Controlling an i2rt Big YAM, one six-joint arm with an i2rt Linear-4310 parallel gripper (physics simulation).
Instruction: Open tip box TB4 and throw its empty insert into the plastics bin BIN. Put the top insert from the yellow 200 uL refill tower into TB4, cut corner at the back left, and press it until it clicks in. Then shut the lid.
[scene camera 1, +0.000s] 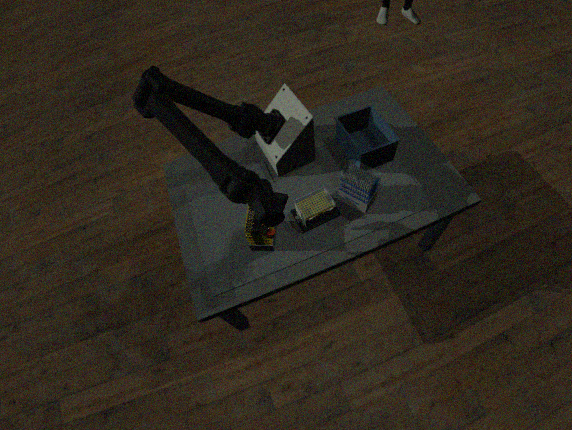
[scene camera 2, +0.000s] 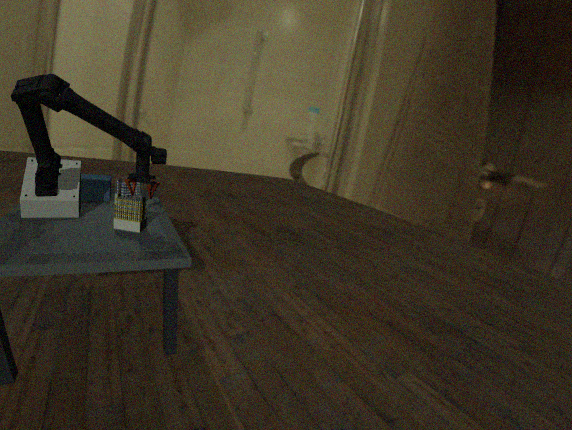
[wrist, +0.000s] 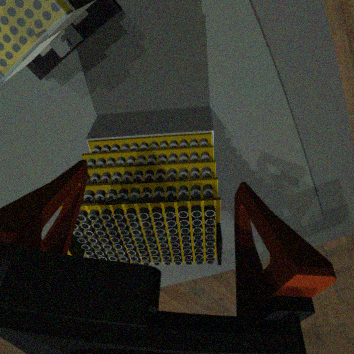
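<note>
The yellow refill tower (scene camera 1: 253, 235) (scene camera 2: 129, 210) (wrist: 152, 176) stands upright, its yellow inserts stacked. Its top insert (wrist: 150, 237) shows rows of tip openings. My gripper (scene camera 2: 142, 195) (wrist: 163, 177) is open and empty, pointing down above the tower. In the wrist view the tower shows between the fingers, closer to the left one; in scene camera 1 the arm hides most of the gripper. A tip box (scene camera 1: 315, 207) (wrist: 20, 30) with a yellow perforated plate and a dark base stands beside the tower; its label is unreadable and its lid state unclear. The blue bin (scene camera 1: 367, 137) (scene camera 2: 96, 189) is open-topped.
A blue-and-white tip stack (scene camera 1: 358, 187) stands beyond the tip box, near the bin. The arm is mounted on a white block (scene camera 1: 291, 107) (scene camera 2: 50, 207) at the back of the grey table (scene camera 1: 225, 280) (scene camera 2: 90, 245). A person's feet show on the floor behind the table.
</note>
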